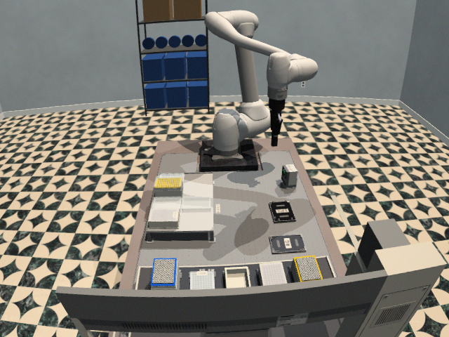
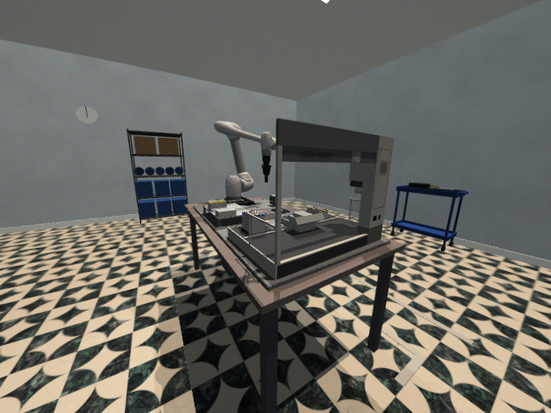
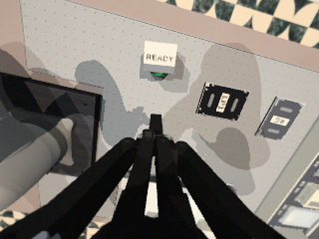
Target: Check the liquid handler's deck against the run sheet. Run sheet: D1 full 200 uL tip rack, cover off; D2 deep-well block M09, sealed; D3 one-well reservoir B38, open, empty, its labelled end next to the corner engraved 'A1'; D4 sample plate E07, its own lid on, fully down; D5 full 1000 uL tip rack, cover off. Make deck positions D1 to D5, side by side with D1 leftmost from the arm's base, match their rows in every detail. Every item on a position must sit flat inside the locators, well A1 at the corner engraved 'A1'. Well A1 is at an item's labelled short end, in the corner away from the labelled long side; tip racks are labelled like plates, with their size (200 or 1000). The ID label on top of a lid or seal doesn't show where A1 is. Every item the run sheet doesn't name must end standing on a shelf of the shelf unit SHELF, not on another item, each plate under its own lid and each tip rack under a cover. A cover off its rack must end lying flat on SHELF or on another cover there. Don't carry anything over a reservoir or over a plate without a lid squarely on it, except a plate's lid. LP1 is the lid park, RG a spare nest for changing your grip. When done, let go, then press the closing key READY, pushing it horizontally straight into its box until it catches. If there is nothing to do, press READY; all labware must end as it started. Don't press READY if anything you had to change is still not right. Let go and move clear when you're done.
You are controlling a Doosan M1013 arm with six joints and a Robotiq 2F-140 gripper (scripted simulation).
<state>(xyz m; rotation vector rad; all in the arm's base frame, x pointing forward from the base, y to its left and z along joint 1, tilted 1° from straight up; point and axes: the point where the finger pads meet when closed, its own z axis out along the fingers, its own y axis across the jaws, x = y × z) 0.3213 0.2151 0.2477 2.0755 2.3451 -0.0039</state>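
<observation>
Right now my hand is 21 cm above the ready key box, 8 cm to the right of it and 1 cm past it. Round my hand: black nest (27 cm below, 21 cm ahead, 2 cm to the left); then dark nest marked RG (43 cm ahead, 27 cm below); then shelf unit (45 cm to the right, 22 cm below, 16 cm ahead).
</observation>
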